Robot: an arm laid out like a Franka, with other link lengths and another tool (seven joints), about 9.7 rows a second.
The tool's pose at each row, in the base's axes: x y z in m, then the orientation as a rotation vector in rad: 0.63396, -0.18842, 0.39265, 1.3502, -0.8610, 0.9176; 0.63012, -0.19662, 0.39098, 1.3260, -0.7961, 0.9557; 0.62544, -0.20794, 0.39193, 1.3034, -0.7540, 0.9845; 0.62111, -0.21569, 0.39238, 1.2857, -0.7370, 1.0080; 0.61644, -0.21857, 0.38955, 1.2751, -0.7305, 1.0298; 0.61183, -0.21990, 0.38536, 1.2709, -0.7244, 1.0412; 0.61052, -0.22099, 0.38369, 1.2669, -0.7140, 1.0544; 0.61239, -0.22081, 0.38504, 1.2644, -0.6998, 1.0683
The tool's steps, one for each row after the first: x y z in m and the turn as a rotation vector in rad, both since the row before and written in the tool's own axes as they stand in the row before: -0.00346, 0.00278, 0.00807, 0.0124, 0.0677, -0.0116; -0.00237, 0.00471, 0.01110, 0.0053, 0.0490, -0.0035; -0.00265, 0.00420, 0.00737, 0.0012, 0.0287, 0.0077; -0.00498, 0.00310, 0.00193, 0.0035, 0.0178, 0.0122; -0.00585, 0.00253, 0.00008, 0.0036, 0.0103, 0.0047; -0.00224, 0.00055, 0.00061, 0.0058, 0.0135, 0.0034; 0.00197, -0.00117, 0.00031, 0.0084, 0.0152, 0.0016
